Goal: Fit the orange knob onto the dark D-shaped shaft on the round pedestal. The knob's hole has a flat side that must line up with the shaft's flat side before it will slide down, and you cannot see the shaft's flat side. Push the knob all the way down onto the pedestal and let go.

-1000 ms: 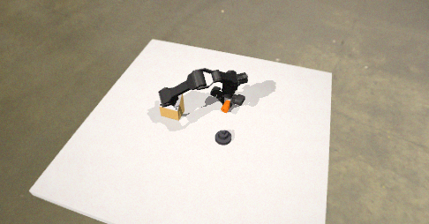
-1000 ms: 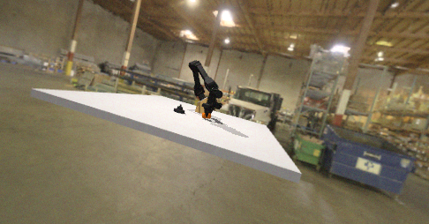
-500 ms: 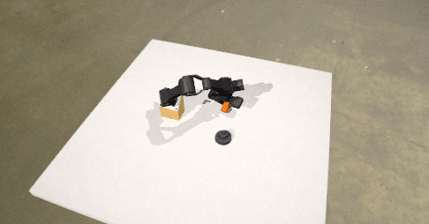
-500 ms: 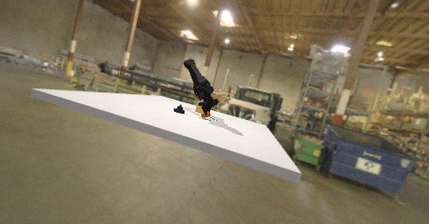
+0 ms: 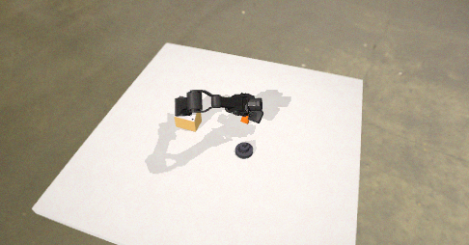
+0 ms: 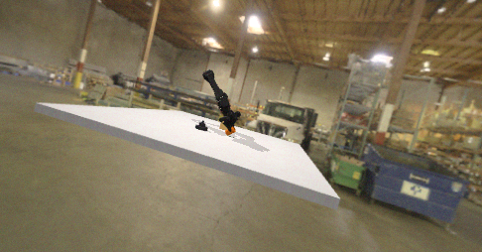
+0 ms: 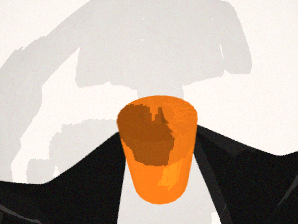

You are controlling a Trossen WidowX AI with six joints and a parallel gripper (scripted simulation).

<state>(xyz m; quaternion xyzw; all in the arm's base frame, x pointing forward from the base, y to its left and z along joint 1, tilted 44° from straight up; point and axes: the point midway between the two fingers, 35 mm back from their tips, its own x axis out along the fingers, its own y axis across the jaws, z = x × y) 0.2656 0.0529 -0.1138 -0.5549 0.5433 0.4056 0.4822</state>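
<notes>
Right now my gripper tip is 5 cm short of the round pedestal and 20 cm to the left of it. Round my gripper tip: orange knob (1 cm to the right).
</notes>
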